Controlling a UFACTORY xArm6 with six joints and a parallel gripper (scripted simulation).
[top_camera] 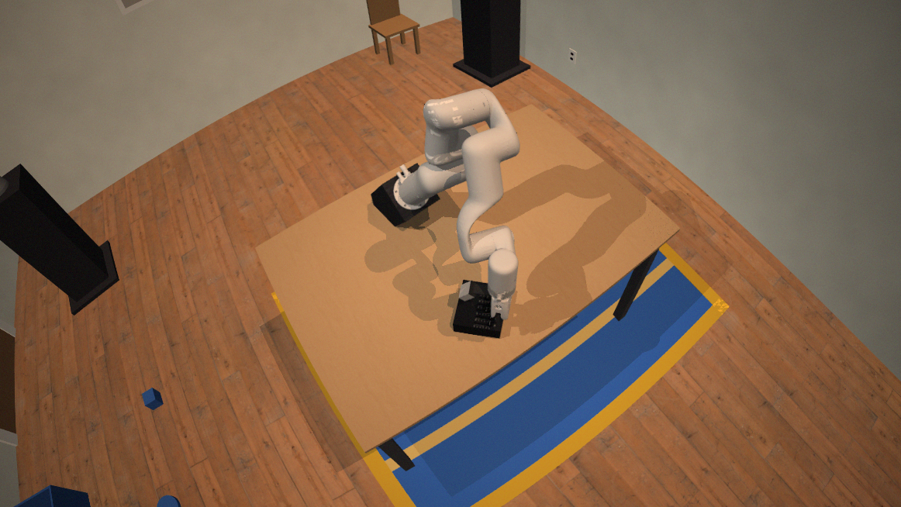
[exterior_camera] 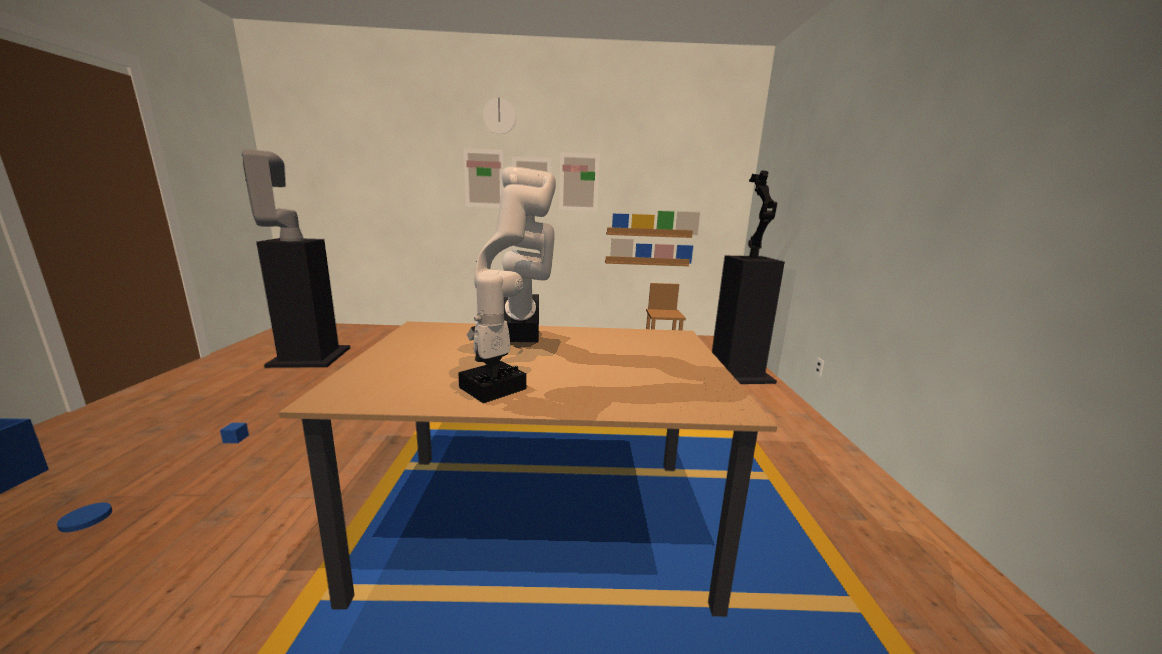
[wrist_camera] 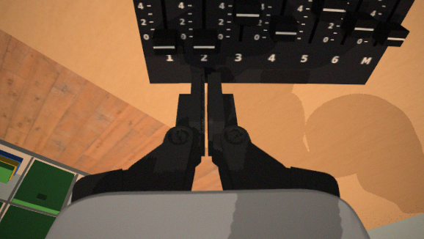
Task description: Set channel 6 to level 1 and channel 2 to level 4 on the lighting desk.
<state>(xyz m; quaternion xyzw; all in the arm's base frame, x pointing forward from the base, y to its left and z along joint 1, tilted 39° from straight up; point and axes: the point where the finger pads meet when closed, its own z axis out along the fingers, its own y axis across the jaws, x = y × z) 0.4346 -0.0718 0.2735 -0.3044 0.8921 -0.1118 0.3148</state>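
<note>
The channel 2 fader cap lies 30 mm below my hand, 20 mm to the right of it and 20 mm behind it. From my hand the other things lie so: channel 6 fader cap (80 mm behind, 50 mm to the left, 30 mm below).
</note>
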